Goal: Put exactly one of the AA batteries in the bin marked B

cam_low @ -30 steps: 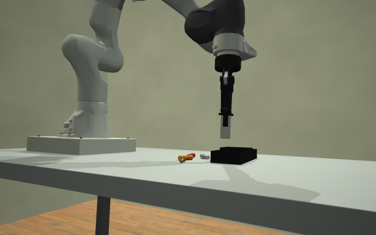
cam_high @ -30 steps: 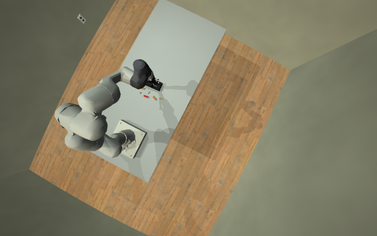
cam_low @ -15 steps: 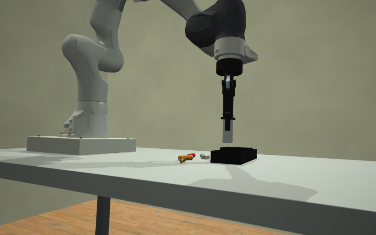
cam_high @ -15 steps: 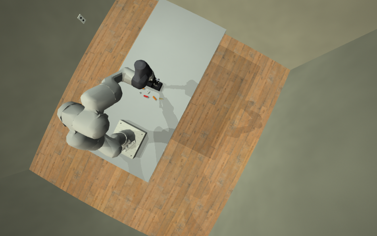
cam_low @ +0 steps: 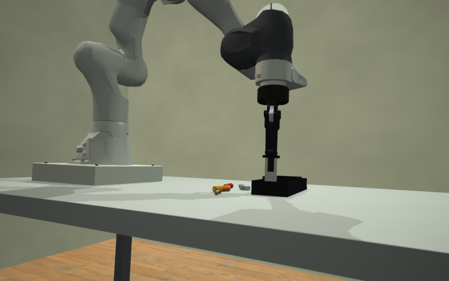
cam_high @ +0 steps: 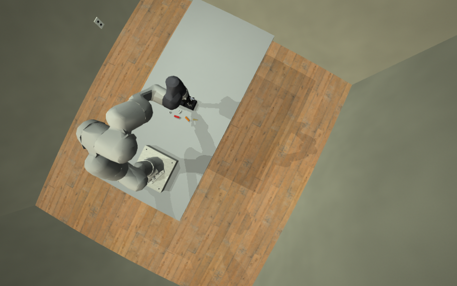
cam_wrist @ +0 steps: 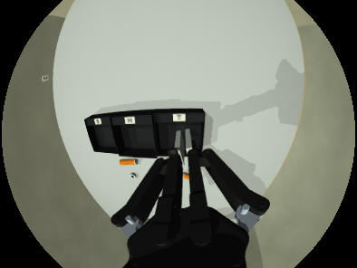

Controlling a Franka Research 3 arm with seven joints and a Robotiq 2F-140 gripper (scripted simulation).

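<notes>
Right now the black bin is 9 cm to the left of my hand, 3 cm below it and 2 cm behind it. Also, from my hand: grey part: 11 cm behind, 4 cm to the left, 4 cm below; then yellowish bolt: 10 cm to the right, 8 cm behind, 5 cm below; then red cylinder: 15 cm behind, 5 cm below, 3 cm to the left.
</notes>
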